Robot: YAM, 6 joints.
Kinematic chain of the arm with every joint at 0, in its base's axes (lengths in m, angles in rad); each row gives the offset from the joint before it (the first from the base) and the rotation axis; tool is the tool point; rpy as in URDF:
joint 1: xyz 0 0 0.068 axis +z
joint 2: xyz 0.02 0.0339 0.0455 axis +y
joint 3: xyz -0.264 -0.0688 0 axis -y
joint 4: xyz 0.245 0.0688 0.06 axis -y
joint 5: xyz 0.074 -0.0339 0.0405 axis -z
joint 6: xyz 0.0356 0 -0.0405 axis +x
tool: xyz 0 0 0 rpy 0 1.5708 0
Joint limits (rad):
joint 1: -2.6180..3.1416
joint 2: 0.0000..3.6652
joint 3: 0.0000..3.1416
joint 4: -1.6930..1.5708
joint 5: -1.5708..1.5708
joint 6: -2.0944..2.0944
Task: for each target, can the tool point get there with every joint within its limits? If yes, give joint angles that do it. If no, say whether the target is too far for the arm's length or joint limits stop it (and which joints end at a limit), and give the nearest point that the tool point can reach.
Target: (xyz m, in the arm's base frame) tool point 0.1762 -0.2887 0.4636
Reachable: yes | joints -1.1089 1.7583 2.1815 -1.1752 -0.9561 -1.4339
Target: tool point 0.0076 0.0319 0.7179
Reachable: yes | joints 0.6424 1.3286 2.4880 0.1605 -0.6304 0.3892
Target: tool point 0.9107 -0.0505 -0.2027
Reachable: no: too far | nearest point 0.6089 -0.0338 -0.0956 | short by 0.321 m
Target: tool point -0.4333 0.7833 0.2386
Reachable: no: too far | nearest point -0.3096 0.5596 0.2021 | short by 0.258 m
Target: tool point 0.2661 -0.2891 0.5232
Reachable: yes | joints 2.3839 0.4555 2.4518 -0.2271 -0.8664 0.8373
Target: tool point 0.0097 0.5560 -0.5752
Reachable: no: too far | nearest point 0.0074 0.4235 -0.3352 | short by 0.274 m
